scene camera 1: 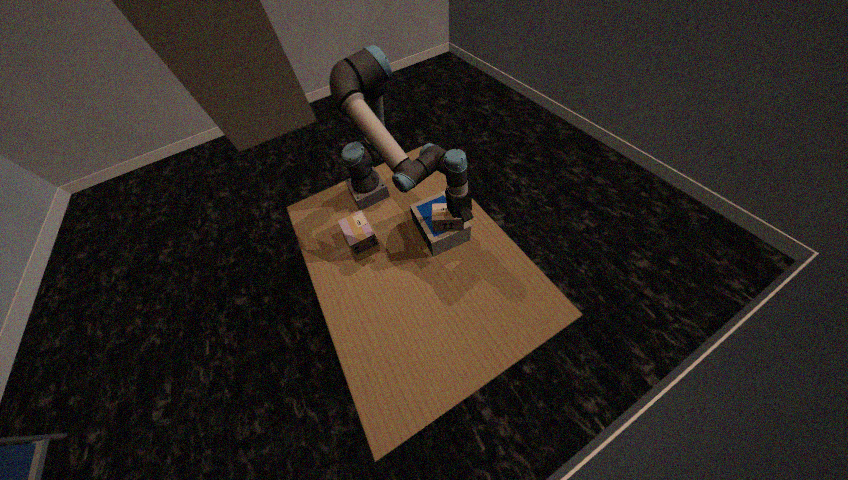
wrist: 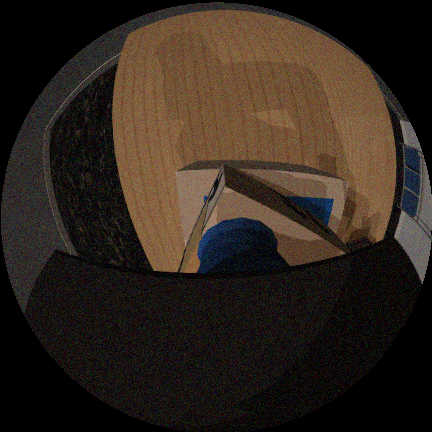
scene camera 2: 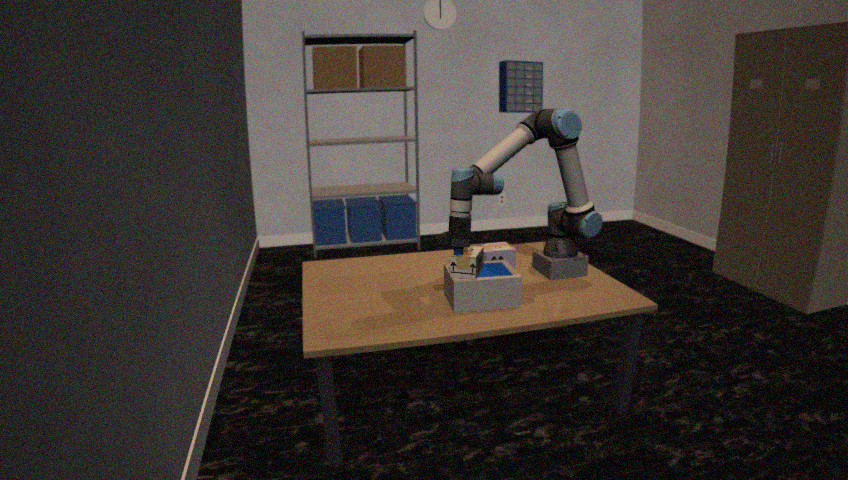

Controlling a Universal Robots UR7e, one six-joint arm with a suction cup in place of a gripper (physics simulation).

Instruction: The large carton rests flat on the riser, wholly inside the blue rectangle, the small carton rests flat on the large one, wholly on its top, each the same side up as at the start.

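Note:
My suction gripper (scene camera 1: 458, 216) (scene camera 2: 457, 252) (wrist: 237, 243) points down with its blue cup on top of the large tan carton (scene camera 1: 447, 224) (scene camera 2: 463, 267) (wrist: 280, 200), near one side, and holds it. The carton is upright, arrows pointing up, at the riser's top and turned relative to its edges. I cannot tell whether it touches the riser (scene camera 1: 450, 240) (scene camera 2: 487, 295) (wrist: 189, 189). It covers part of the blue rectangle (scene camera 1: 426, 212) (scene camera 2: 495, 271) (wrist: 320, 205) and seems to overlap its border. The small lilac carton (scene camera 1: 354, 228) (scene camera 2: 501, 255) stands on the table, apart from the riser.
The arm's grey base block (scene camera 1: 371, 194) (scene camera 2: 560, 265) stands on the wooden table (scene camera 1: 440, 356) (scene camera 2: 380, 321) (wrist: 240, 40), beyond the small carton in scene camera 1. A shelf rack (scene camera 2: 308, 142) stands by the back wall and a cabinet (scene camera 2: 755, 178) at the right.

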